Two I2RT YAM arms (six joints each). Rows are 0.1 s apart.
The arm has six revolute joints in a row. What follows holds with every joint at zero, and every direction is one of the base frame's. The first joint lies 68 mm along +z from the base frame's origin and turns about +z. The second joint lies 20 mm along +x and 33.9 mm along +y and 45.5 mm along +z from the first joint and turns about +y. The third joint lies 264 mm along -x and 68.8 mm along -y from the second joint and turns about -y. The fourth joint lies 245 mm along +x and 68.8 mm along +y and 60 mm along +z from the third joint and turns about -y. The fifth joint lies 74 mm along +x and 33.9 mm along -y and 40.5 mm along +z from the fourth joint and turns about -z. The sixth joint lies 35.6 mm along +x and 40.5 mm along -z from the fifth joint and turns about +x. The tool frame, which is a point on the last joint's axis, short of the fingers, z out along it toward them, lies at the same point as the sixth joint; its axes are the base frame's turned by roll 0, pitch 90 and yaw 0 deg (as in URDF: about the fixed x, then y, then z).
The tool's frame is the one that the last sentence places.
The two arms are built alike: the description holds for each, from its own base.
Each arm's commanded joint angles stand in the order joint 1, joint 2, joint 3, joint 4, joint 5, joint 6.
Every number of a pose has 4 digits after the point. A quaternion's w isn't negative.
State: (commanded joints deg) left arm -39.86 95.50 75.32 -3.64 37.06 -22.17; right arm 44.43 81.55 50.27 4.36 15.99 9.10
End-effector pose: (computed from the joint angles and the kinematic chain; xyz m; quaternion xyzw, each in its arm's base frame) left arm 0.2853 -0.2662 0.3067 0.2936 0.7583 -0.4949 0.3065; right arm 0.2341 0.2158 0.2497 -0.1868 0.8263 0.1274 0.5159
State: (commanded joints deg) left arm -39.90 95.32 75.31 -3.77 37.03 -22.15; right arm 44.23 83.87 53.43 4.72 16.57 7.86
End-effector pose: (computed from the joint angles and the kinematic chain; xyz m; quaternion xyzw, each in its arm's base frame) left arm 0.2846 -0.2659 0.3076 0.2939 0.7580 -0.4949 0.3068; right arm 0.2441 0.2235 0.2567 -0.1887 0.8200 0.1215 0.5266
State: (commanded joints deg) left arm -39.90 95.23 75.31 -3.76 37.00 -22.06; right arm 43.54 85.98 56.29 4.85 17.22 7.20
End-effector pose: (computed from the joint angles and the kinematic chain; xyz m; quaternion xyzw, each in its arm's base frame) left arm 0.2844 -0.2657 0.3082 0.2946 0.7574 -0.4947 0.3080; right arm 0.2552 0.2280 0.2623 -0.1832 0.8167 0.1141 0.5351
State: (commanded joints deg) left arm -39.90 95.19 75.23 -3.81 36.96 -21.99; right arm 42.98 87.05 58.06 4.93 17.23 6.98
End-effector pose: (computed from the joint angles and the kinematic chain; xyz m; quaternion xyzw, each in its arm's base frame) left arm 0.2842 -0.2656 0.3079 0.2947 0.7577 -0.4941 0.3079; right arm 0.2621 0.2298 0.2669 -0.1788 0.8141 0.1133 0.5408
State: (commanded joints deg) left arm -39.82 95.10 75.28 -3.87 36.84 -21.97; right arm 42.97 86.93 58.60 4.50 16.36 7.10
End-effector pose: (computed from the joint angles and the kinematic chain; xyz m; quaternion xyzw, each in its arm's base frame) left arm 0.2845 -0.2650 0.3086 0.2939 0.7579 -0.4934 0.3094; right arm 0.2621 0.2305 0.2700 -0.1815 0.8130 0.1206 0.5400
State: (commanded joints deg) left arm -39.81 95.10 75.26 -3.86 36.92 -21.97; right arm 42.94 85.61 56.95 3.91 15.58 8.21
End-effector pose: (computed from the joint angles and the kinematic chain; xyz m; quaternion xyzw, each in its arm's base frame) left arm 0.2844 -0.2649 0.3086 0.2942 0.7577 -0.4938 0.3090; right arm 0.2568 0.2259 0.2665 -0.1793 0.8182 0.1276 0.5311
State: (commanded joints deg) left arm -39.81 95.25 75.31 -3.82 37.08 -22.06; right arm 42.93 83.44 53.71 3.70 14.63 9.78
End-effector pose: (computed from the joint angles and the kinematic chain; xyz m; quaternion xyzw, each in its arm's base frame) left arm 0.2848 -0.2653 0.3080 0.2942 0.7578 -0.4947 0.3074; right arm 0.2476 0.2180 0.2588 -0.1754 0.8256 0.1365 0.5187
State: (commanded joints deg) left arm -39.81 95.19 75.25 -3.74 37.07 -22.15; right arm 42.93 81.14 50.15 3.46 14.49 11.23
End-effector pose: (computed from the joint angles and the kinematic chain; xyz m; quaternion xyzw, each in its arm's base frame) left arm 0.2846 -0.2652 0.3081 0.2937 0.7576 -0.4951 0.3076; right arm 0.2378 0.2090 0.2495 -0.1688 0.8338 0.1382 0.5071
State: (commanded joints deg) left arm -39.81 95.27 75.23 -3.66 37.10 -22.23; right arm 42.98 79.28 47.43 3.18 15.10 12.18
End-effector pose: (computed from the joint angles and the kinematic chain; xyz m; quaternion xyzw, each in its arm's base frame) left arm 0.2849 -0.2654 0.3076 0.2932 0.7578 -0.4954 0.3070; right arm 0.2300 0.2017 0.2426 -0.1618 0.8399 0.1339 0.5005
